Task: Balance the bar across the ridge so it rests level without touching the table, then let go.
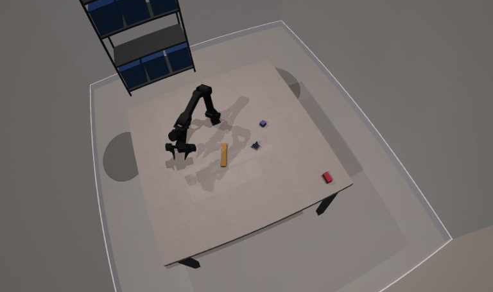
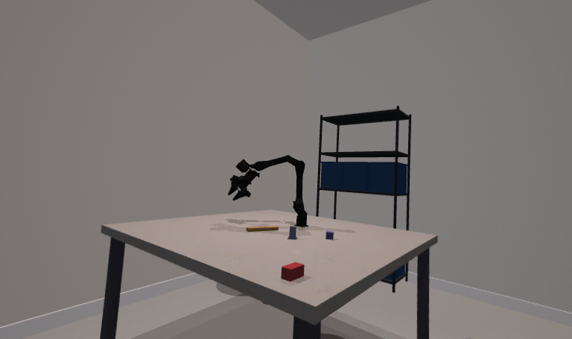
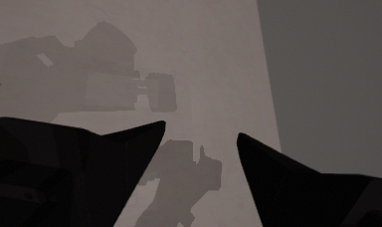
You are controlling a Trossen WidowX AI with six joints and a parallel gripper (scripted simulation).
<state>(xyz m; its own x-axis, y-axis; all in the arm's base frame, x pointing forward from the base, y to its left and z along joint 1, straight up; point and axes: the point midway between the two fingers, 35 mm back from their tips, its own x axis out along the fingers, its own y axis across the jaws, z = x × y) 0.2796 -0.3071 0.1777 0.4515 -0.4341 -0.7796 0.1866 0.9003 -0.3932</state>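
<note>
My gripper tip is now 280 mm to the right of the orange bar and 140 mm above it. The rest, counted from my gripper tip: red block (820 mm to the left, 440 mm ahead, 130 mm below); then small cube (620 mm to the left, 130 mm below, 110 mm behind).
</note>
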